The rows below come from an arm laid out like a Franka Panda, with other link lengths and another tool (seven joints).
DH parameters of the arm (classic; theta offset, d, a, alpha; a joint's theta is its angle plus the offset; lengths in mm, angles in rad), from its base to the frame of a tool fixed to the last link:
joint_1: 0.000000 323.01 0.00 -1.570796
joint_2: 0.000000 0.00 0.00 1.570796
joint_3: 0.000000 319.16 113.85 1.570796
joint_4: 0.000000 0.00 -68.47 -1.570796
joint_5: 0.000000 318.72 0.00 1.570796
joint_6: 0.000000 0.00 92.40 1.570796
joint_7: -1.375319 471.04 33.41 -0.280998
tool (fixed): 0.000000 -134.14 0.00 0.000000
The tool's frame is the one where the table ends.
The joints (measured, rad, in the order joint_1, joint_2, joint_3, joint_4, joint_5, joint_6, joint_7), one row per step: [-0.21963, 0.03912, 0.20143, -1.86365, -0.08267, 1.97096, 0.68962]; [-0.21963, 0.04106, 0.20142, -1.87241, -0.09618, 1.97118, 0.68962]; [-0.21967, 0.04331, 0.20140, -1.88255, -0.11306, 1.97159, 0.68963]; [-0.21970, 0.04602, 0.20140, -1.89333, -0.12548, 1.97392, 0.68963]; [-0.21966, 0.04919, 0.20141, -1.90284, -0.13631, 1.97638, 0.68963]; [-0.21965, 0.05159, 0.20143, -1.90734, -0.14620, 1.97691, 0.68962]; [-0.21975, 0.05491, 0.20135, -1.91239, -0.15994, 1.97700, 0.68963]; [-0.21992, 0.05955, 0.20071, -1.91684, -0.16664, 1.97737, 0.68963]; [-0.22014, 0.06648, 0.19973, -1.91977, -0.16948, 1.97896, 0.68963]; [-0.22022, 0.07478, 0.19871, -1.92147, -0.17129, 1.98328, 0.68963]
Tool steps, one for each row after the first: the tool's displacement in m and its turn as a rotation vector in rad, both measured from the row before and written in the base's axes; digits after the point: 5 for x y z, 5 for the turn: [-0.00355, -0.00368, -0.00523, -0.01217, 0.01063, 0.00454]; [-0.00412, -0.00464, -0.00595, -0.01518, 0.01217, 0.00581]; [-0.00376, -0.00330, -0.00607, -0.01077, 0.01128, 0.00469]; [-0.00329, -0.00280, -0.00566, -0.00914, 0.01031, 0.00437]; [-0.00191, -0.00265, -0.00326, -0.00855, 0.00645, 0.00385]; [-0.00240, -0.00383, -0.00402, -0.01188, 0.00838, 0.00512]; [-0.00216, -0.00217, -0.00435, -0.00509, 0.00871, 0.00190]; [-0.00136, -0.00122, -0.00478, -0.00102, 0.00817, 0.00019]; [-0.00009, -0.00077, -0.00475, 0.00033, 0.00557, 0.00027]
